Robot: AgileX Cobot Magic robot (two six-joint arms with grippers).
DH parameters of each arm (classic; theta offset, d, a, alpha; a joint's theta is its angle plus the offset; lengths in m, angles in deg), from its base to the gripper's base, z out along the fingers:
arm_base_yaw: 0 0.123 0 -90
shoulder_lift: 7.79 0 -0.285 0
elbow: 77.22 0 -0.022 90
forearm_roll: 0 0.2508 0 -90
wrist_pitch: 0 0 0.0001 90
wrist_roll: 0 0.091 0 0
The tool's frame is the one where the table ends.
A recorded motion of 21 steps. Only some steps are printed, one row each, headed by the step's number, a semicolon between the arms.
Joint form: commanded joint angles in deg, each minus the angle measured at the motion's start. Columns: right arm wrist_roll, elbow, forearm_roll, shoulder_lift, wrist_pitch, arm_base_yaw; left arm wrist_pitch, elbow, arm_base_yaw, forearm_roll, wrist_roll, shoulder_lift.
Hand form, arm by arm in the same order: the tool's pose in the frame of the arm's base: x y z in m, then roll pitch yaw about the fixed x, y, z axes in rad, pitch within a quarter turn. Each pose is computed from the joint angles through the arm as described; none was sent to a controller.
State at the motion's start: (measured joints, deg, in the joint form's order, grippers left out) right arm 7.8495 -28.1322 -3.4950 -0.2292 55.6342 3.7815; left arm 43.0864 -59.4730 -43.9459 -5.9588 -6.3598 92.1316
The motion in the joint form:
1: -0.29 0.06 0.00 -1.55 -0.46 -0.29; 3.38 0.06 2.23 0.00 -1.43 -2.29
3: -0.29 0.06 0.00 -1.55 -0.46 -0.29; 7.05 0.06 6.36 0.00 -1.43 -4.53
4: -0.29 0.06 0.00 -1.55 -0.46 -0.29; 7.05 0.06 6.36 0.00 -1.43 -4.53
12: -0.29 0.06 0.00 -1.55 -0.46 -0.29; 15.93 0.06 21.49 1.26 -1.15 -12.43
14: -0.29 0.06 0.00 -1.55 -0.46 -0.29; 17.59 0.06 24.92 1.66 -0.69 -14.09
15: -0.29 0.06 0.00 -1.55 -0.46 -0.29; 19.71 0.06 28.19 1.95 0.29 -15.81
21: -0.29 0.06 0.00 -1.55 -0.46 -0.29; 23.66 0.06 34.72 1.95 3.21 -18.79
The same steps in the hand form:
1: -0.0047 -0.0049 0.2826 2.9320 1.2090 2.9255; 0.2209 -0.2061 0.2314 -3.0005 0.2960 2.6302
3: -0.0047 -0.0049 0.2826 2.9320 1.2090 2.9255; 0.2271 -0.1839 0.2413 -3.0031 0.2714 2.6955
4: -0.0047 -0.0049 0.2826 2.9320 1.2090 2.9255; 0.2271 -0.1839 0.2413 -3.0031 0.2714 2.6955
12: -0.0047 -0.0049 0.2826 2.9320 1.2090 2.9255; 0.2377 -0.1052 0.2754 -3.0240 0.2589 2.9286
14: -0.0047 -0.0049 0.2826 2.9320 1.2090 2.9255; 0.2370 -0.0880 0.2821 -3.0324 0.2610 2.9747
15: -0.0047 -0.0049 0.2826 2.9320 1.2090 2.9255; 0.2339 -0.0719 0.2886 -3.0424 0.2566 3.0090
21: -0.0047 -0.0049 0.2826 2.9320 1.2090 2.9255; 0.2258 -0.0426 0.2994 -3.0565 0.2446 3.0656

